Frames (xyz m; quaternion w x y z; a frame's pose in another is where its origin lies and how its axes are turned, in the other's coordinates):
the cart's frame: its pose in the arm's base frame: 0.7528 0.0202 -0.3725 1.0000 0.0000 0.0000 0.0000
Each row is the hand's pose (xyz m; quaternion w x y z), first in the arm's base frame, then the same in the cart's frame.
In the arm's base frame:
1: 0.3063 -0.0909 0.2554 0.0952 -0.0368 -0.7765 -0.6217
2: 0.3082 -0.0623 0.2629 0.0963 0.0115 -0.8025 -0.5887
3: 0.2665 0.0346 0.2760 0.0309 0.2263 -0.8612 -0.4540
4: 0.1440 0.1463 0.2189 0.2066 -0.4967 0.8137 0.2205
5: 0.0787 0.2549 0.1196 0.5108 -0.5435 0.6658 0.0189
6: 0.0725 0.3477 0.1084 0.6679 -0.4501 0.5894 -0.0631
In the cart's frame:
1: -0.4465 -0.1111 0.6279 0.0952 -0.0368 -0.7765 -0.6217
2: -0.4446 -0.0825 0.6354 0.0963 0.0115 -0.8025 -0.5887
3: -0.4863 0.0144 0.6485 0.0309 0.2263 -0.8612 -0.4540
4: -0.6088 0.1261 0.5914 0.2066 -0.4967 0.8137 0.2205
5: -0.6741 0.2347 0.4921 0.5108 -0.5435 0.6658 0.0189
6: -0.6803 0.3275 0.4809 0.6679 -0.4501 0.5894 -0.0631

